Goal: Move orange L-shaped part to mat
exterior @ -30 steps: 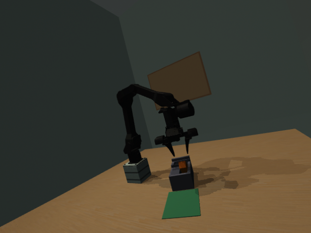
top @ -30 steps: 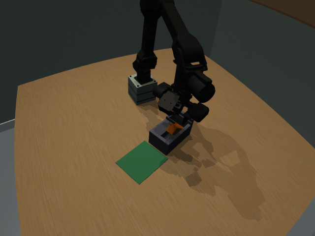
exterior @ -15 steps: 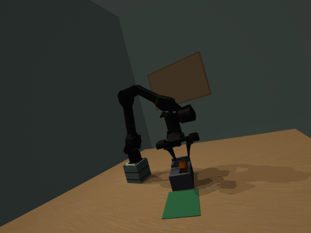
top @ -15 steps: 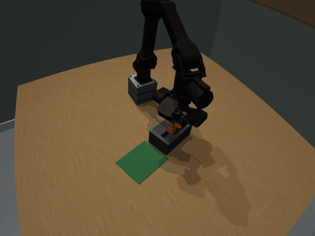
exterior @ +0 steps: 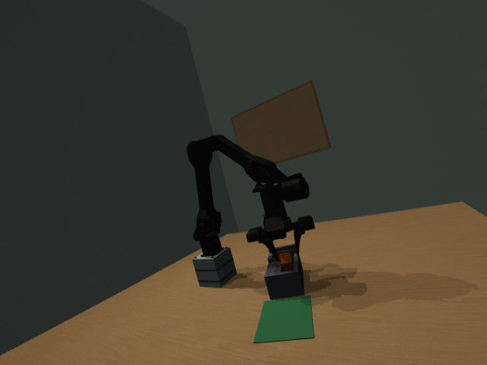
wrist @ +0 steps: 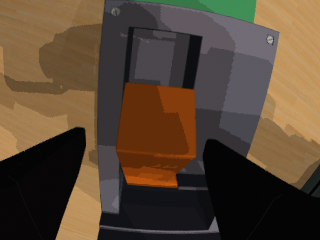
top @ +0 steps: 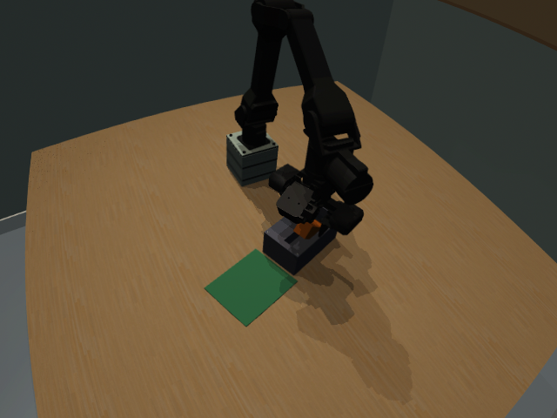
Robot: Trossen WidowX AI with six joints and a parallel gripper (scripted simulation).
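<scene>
My gripper tip is now 3 cm past the orange L-shaped part, 3 cm to the right of it and 4 cm above it. The rest, counted from my gripper tip: green mat 1 cm ahead, 14 cm to the right, 9 cm below.
</scene>
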